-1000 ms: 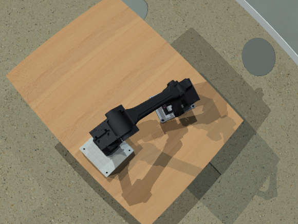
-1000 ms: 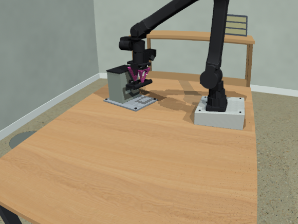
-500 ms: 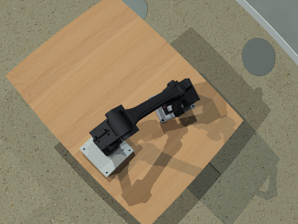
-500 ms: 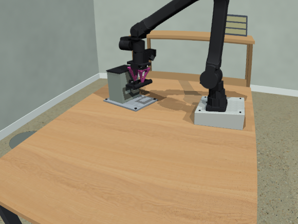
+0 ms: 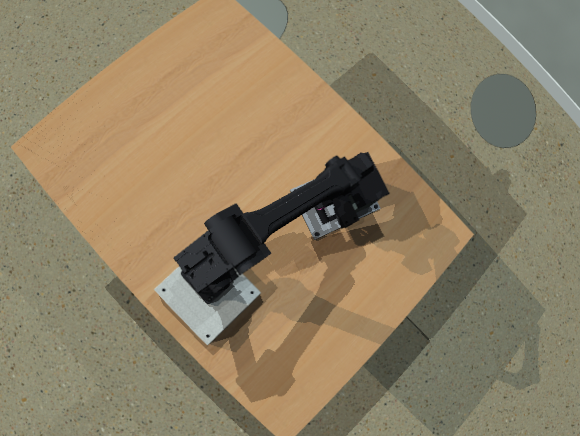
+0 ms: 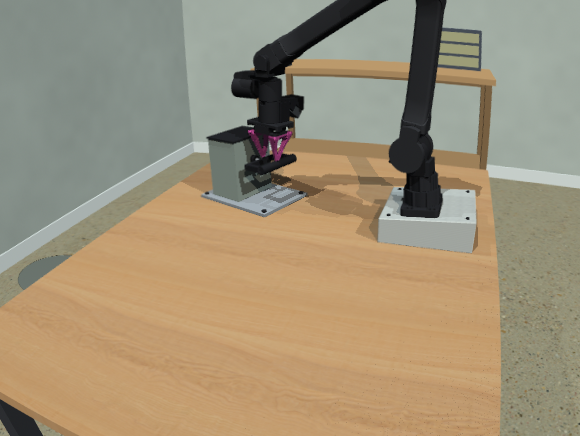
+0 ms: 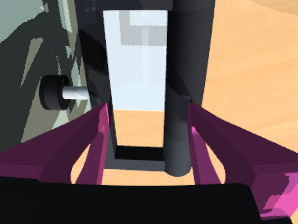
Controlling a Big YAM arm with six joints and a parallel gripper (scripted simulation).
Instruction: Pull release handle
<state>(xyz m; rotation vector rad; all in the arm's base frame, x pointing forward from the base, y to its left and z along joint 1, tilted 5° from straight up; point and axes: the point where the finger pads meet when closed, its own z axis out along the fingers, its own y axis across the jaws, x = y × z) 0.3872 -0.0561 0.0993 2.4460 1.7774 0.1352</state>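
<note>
Now: hand 3 cm short of the release handle grip, 1 cm to the left of it and 2 cm above it. From my hand the other things lie so: grey baseplate: 7 cm ahead, 3 cm to the right, 12 cm below.
</note>
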